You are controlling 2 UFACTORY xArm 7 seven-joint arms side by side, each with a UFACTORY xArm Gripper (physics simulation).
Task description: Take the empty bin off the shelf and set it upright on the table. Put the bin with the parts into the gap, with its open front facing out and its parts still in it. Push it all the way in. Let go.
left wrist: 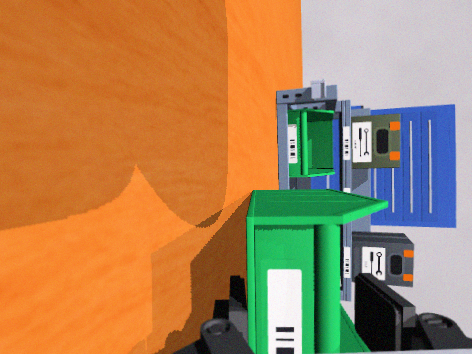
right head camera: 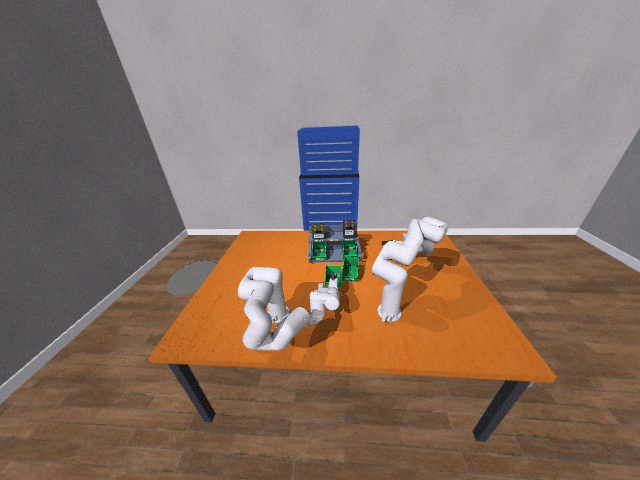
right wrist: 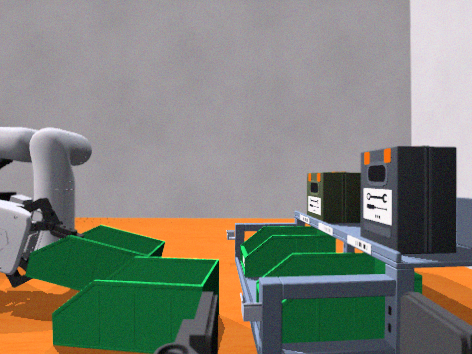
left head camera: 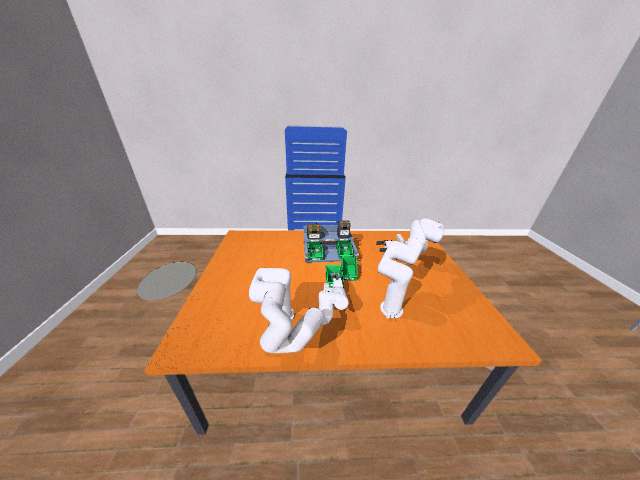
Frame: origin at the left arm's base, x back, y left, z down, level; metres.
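Seen in the pictures: left gripper, fingertip midpoint: (left wrist: 299, 302) (right wrist: 73, 257); right gripper, fingertip midpoint: (right head camera: 382, 246) (right wrist: 308, 323) (left head camera: 377, 246); left arm's base, link origin: (right head camera: 278, 313); right arm's base, link origin: (right head camera: 389, 312) (left head camera: 391, 309).
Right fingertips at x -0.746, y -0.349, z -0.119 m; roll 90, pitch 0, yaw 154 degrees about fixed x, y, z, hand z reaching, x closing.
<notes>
Offsets run from my right fingertips to a thing's top centre.
The bin with the parts {dx +0.373, dy +0.193, dz +0.017 m} (left head camera: 329, 269) (right head camera: 328, 270) (left wrist: 285, 245) (right wrist: 75, 260) is green and stands off the shelf, its rear end lower than its front in the right wrist view. Grey shapes show inside; parts and fingers are hard to tell apart. My left gripper (left head camera: 337, 281) (right head camera: 333, 279) (left wrist: 299, 302) is open, with its fingers on either side of this bin's front. The empty green bin {dx +0.230, dy +0.137, dz +0.044 m} (left head camera: 350, 268) (right head camera: 351, 269) (right wrist: 125, 310) stands upright on the table to its right. The gap (left head camera: 329, 253) (right head camera: 334, 252) is between two shelf bins. My right gripper (left head camera: 382, 246) (right wrist: 308, 323) is open, right of the shelf.
The grey shelf (left head camera: 306, 259) (left wrist: 346, 182) (right wrist: 270, 312) holds green bins {dx +0.141, dy +0.435, dz +0.038 m} (left head camera: 314, 251) (right head camera: 318, 251) (left wrist: 315, 142) (right wrist: 332, 320) on both sides of the gap. Two toolboxes {dx +0.055, dy +0.486, dz -0.080 m} (left head camera: 313, 231) {dx -0.057, dy +0.284, dz -0.105 m} (right head camera: 349, 228) (left wrist: 382, 260) (right wrist: 407, 200) stand on its top board. A blue panel (left head camera: 315, 191) rises behind.
</notes>
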